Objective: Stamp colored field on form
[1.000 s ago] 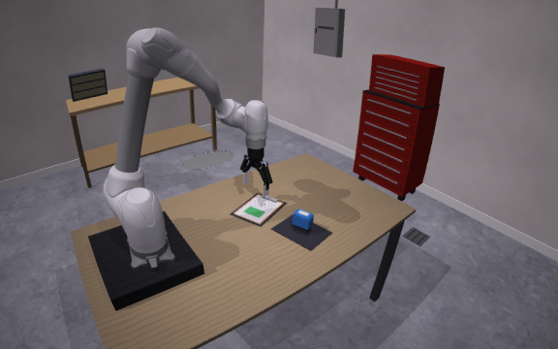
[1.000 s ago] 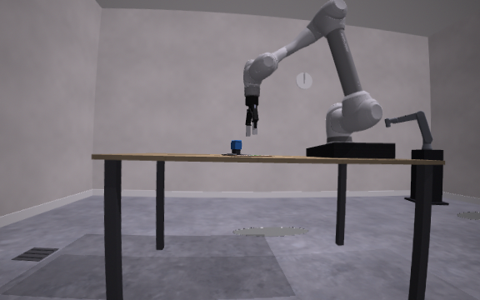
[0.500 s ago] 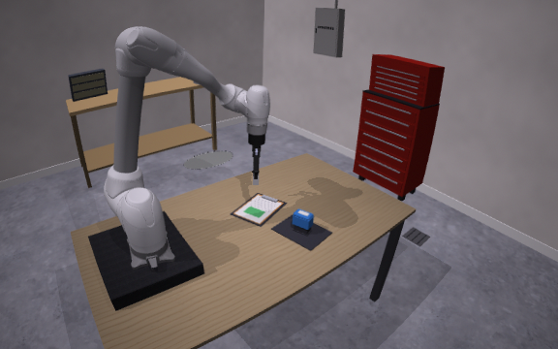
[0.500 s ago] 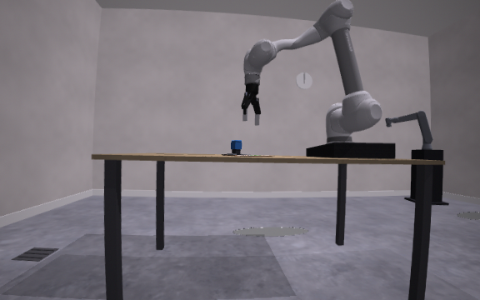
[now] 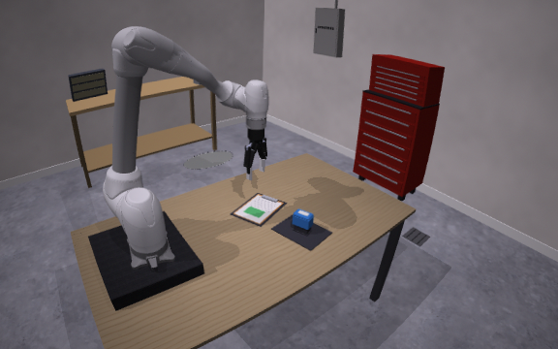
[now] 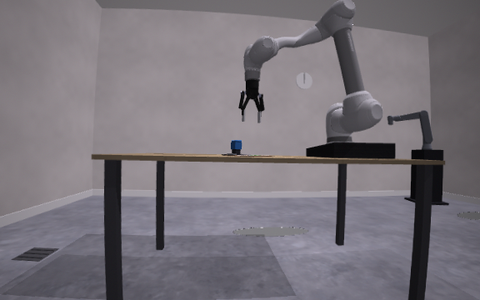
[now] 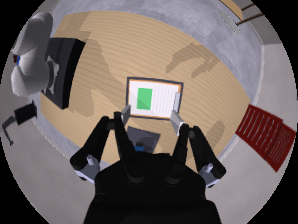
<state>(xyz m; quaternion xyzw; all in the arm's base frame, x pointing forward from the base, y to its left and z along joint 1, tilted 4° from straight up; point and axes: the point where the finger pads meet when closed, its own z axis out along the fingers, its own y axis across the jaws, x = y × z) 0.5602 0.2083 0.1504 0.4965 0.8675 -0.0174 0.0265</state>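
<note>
Right now my hand is 12 cm short of the stamp, 25 cm to the left of it and 17 cm above it. From my hand the other things lie so: clipboard: 4 cm ahead, 2 cm to the left, 22 cm below; mat: 12 cm ahead, 25 cm to the right, 22 cm below.
</note>
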